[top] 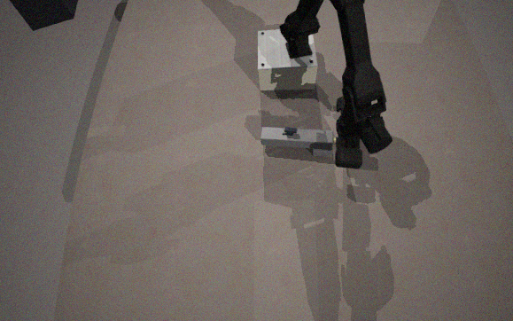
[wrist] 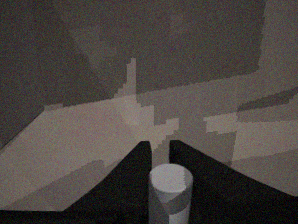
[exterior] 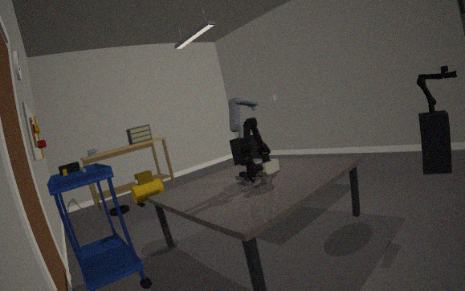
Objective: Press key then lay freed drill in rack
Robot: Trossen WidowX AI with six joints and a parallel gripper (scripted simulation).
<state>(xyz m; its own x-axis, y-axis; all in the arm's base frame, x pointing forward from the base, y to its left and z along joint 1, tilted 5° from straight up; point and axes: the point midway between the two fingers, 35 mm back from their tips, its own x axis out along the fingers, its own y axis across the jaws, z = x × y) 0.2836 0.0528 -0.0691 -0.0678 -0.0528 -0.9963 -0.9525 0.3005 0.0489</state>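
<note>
My gripper tip is 5 cm to the left of the drill, 3 cm below it and 2 cm past it. From my gripper tip the other things lie so: dark blue T-shaped key: 14 cm to the right, 4 cm behind, 3 cm above; then grey fixture: 11 cm to the right, 4 cm behind, 2 cm above.
</note>
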